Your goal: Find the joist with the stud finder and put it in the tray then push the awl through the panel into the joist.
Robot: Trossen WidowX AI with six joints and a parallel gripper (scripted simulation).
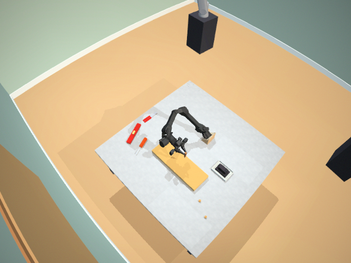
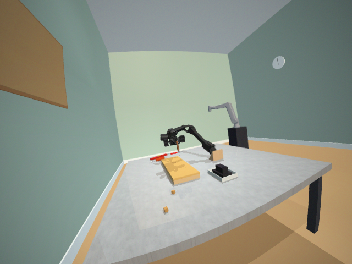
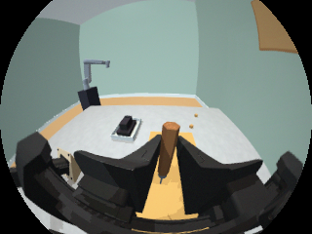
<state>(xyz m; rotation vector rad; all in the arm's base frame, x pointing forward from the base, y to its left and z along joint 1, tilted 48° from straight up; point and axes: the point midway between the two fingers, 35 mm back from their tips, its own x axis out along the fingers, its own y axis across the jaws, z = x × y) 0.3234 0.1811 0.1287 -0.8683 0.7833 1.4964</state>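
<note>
Right now the brown-handled awl is 1 cm to the right of my gripper tip and 5 cm below it. From my gripper tip the other things lie so: black stud finder: 22 cm behind, 28 cm to the left, 17 cm below; orange-handled screwdriver: 20 cm ahead, 39 cm to the right, 20 cm below; white tray: 21 cm behind, 26 cm to the left, 20 cm below.
</note>
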